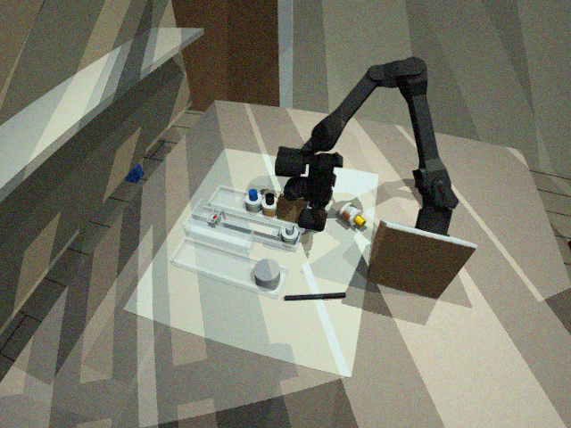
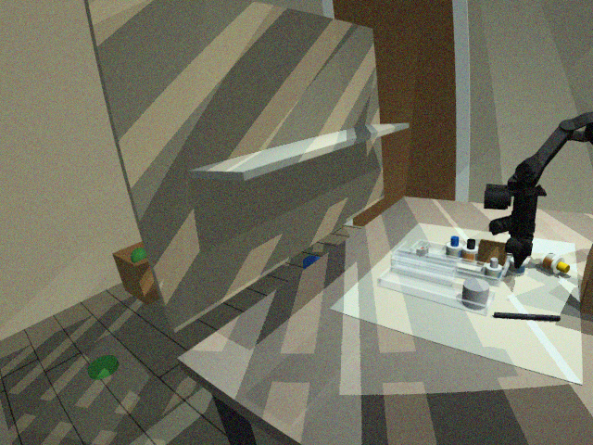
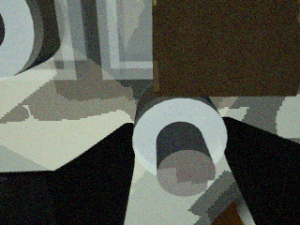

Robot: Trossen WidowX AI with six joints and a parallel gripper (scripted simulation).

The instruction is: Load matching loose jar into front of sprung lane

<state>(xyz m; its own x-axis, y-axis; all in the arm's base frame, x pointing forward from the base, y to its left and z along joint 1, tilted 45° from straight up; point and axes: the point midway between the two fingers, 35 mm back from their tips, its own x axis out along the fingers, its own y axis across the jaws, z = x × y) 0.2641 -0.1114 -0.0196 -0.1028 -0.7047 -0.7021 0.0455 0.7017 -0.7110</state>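
The grey cylinder lies 9 cm ahead of my gripper tip and 19 cm to the left of it. From my gripper tip the other things lie so: black rod: 3 cm behind, 21 cm to the left, 2 cm below.
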